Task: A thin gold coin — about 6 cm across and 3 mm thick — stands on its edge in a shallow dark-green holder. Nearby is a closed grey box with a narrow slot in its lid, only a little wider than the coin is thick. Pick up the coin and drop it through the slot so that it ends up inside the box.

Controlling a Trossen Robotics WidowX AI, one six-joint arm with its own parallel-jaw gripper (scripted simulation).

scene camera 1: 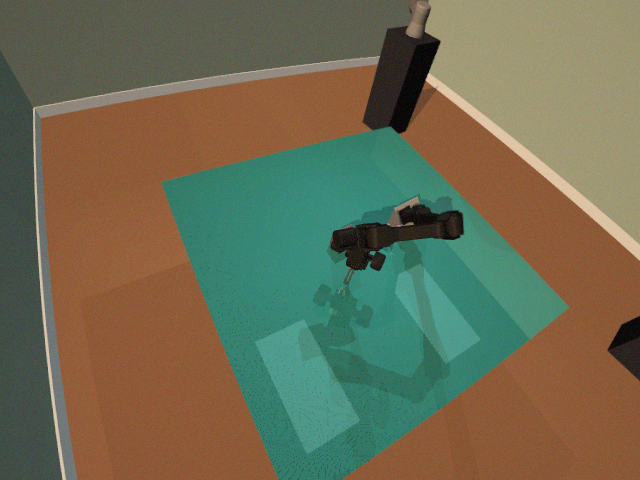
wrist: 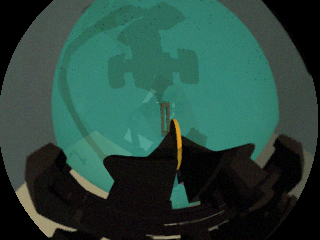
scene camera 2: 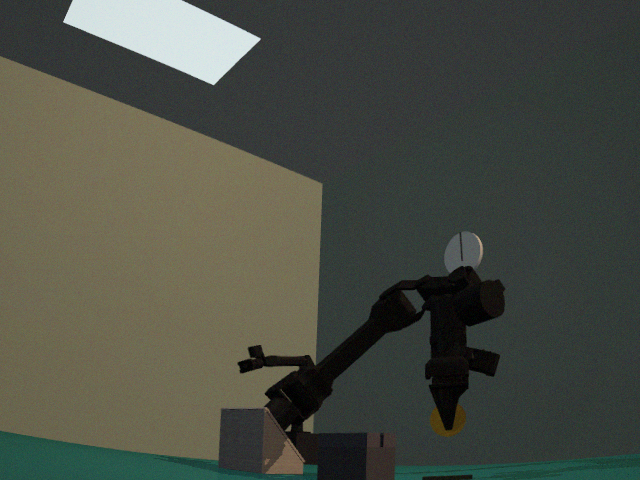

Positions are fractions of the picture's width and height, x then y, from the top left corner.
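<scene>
Gripper (scene camera 2: 0.70, 0.90) (scene camera 1: 0.55, 0.55) (wrist: 0.54, 0.56): holding a coin.
</scene>
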